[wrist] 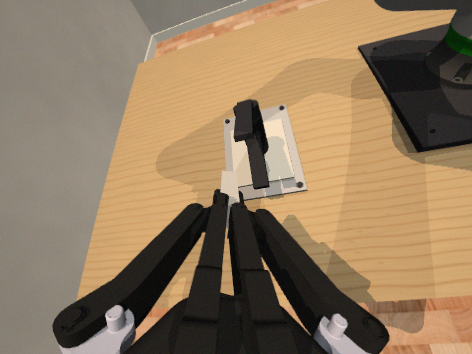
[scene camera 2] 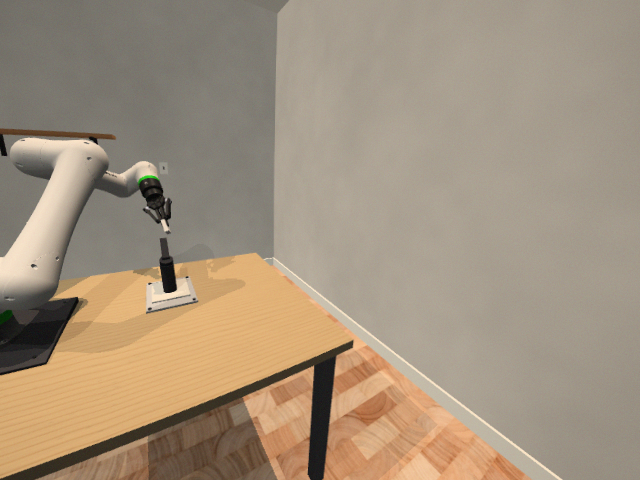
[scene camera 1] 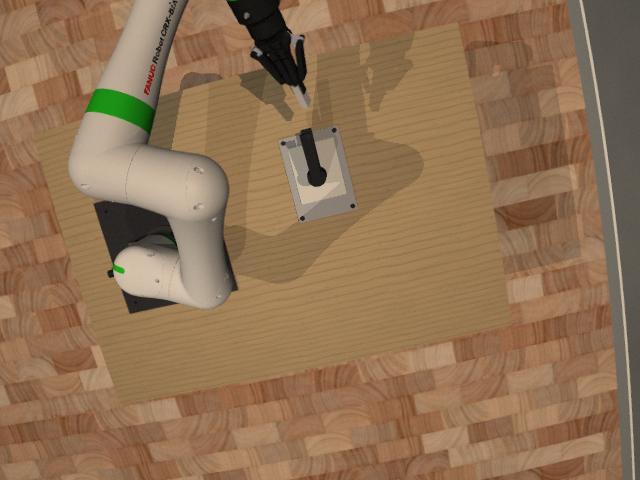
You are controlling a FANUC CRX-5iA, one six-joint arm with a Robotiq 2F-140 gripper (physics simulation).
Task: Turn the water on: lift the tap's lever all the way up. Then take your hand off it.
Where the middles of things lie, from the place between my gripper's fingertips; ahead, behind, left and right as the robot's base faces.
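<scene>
Going by their middles, the black lever (wrist: 246, 111) is the nearest to my hand of the things named here: it is 5 cm below my hand, 3 cm behind it and 13 cm to the right of it. The light grey plate (scene camera 1: 347, 202) is 20 cm below my hand, and it also sits 3 cm behind and 17 cm to the right.
</scene>
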